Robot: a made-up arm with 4 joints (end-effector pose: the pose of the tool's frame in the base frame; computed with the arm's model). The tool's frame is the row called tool. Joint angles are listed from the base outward.
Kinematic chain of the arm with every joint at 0, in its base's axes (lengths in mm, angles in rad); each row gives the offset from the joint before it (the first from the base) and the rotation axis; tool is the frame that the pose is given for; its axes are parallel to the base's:
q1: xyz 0 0 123.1 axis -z
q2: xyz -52.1 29 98.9 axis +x
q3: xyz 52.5 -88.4 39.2 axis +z
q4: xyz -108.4 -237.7 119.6 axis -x
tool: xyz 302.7 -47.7 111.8
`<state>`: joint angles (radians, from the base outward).
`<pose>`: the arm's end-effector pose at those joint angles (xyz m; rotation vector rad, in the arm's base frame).
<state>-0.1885 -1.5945 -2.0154 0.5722</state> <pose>-0.3327 0.2537 0.3857 -1.1327 -1.2001 -1.8696</pose>
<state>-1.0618 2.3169 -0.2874 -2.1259</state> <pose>-0.1986 0.2248 -0.1402 -1.6660 -1.0174 1.0569</pose>
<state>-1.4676 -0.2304 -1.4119 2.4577</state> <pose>0.2292 -0.1216 0.3903 -2.4735 -0.1690 -0.2580</pose>
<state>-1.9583 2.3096 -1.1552 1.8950</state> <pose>-0.0964 -0.0693 -0.1229 -0.8113 1.1174 2.2997</pose>
